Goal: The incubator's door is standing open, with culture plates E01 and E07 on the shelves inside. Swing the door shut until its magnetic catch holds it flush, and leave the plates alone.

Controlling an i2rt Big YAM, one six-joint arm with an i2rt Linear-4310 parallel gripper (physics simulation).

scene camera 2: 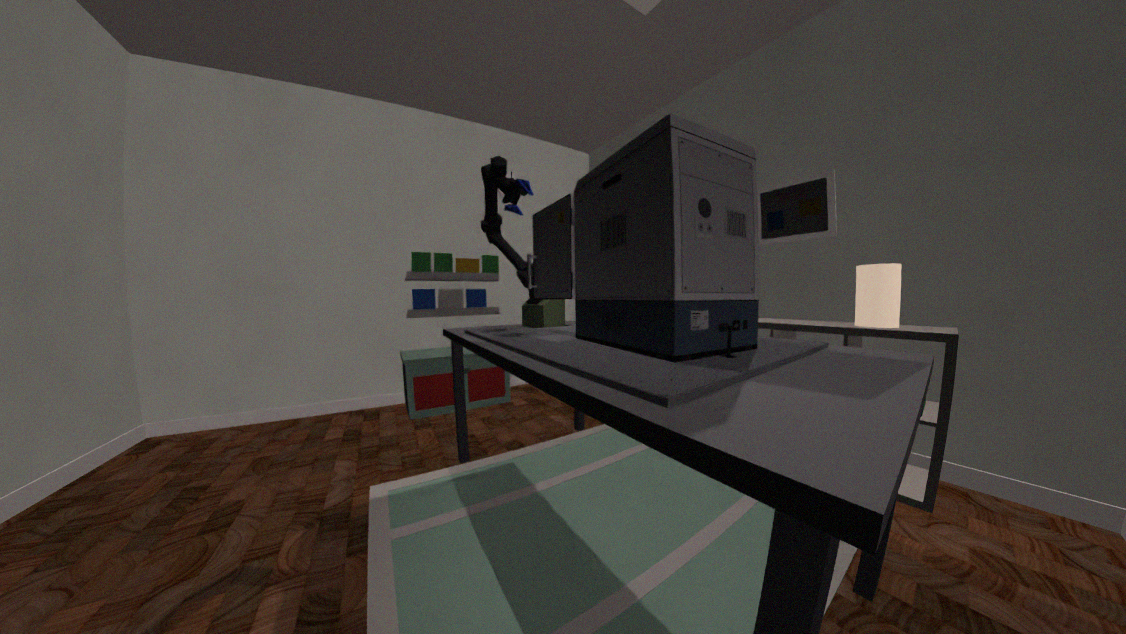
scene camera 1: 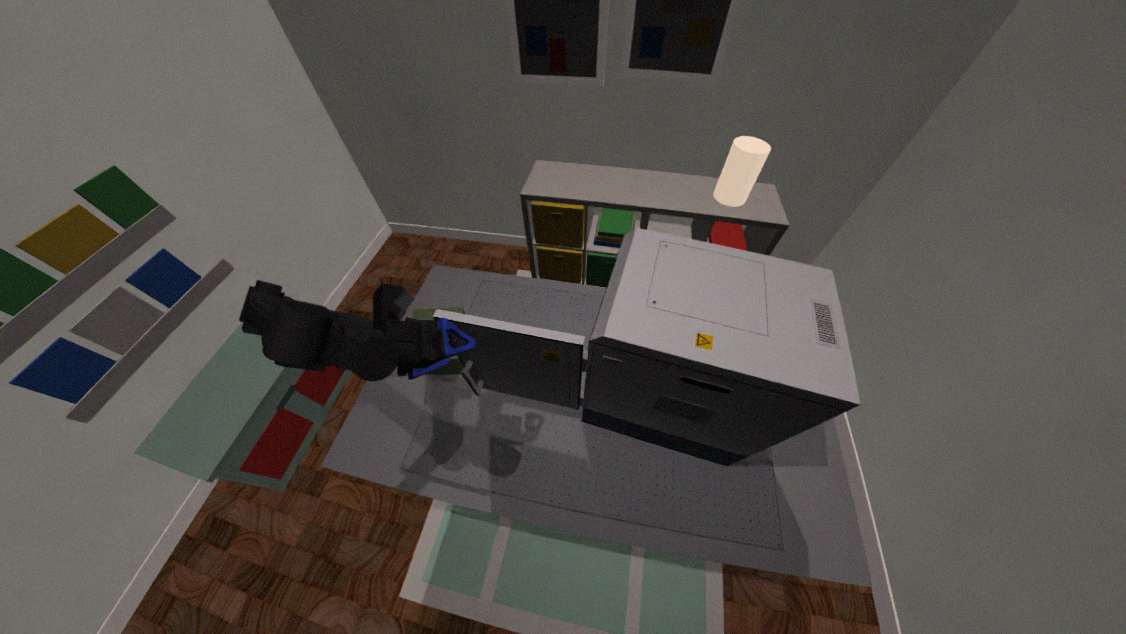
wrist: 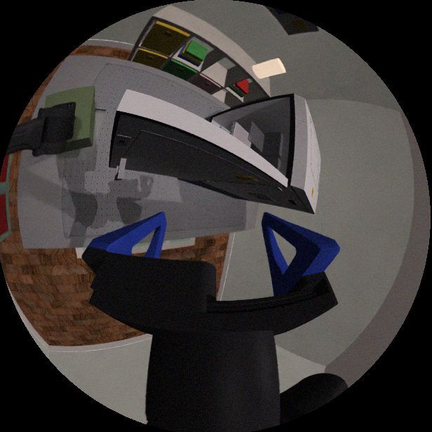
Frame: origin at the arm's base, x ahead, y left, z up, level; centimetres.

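Where they show: gripper, fingertip midpoint: (scene camera 2: 527, 205) (scene camera 1: 461, 352); arm's base, link origin: (scene camera 1: 433, 338).
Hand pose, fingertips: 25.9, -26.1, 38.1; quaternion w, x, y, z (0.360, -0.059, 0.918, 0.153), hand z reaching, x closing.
Note:
Each offset is from my fingertips to the top centre of the thing, as dx, dy, dz. "spot": to the spot under its first point. Level surfaces: height alone.
The grey incubator (scene camera 1: 728, 283) (scene camera 2: 630, 236) (wrist: 304, 145) stands on the bench. Its door @(spot: +8.9, +5.2, -15.0) (scene camera 1: 520, 363) (scene camera 2: 553, 248) (wrist: 200, 155) stands wide open, roughly square to the opening and reaching toward the arm's base. A pale bar handle @(spot: -5.4, +4.8, -23.5) (scene camera 1: 470, 379) (scene camera 2: 531, 271) (wrist: 121, 169) is near the door's free edge, on its outer face. In the wrist view, pale plates (wrist: 241, 134) show partly inside, behind the door's top edge; their labels cannot be read. My gripper (scene camera 1: 462, 352) (scene camera 2: 526, 202) (wrist: 213, 217) is open and empty, high near the door's free end, above the handle, apart from the door.
The arm's green base block (scene camera 2: 543, 313) (wrist: 85, 117) stands on the bench @(dz -53.7) (scene camera 2: 827, 441) beyond the door's free edge. A low shelf unit (scene camera 1: 654, 185) (scene camera 2: 929, 330) with a glowing cylindrical lamp (scene camera 1: 740, 171) (scene camera 2: 878, 295) (wrist: 269, 68) stands behind the bench. Wall shelves with coloured boxes hang beyond the arm.

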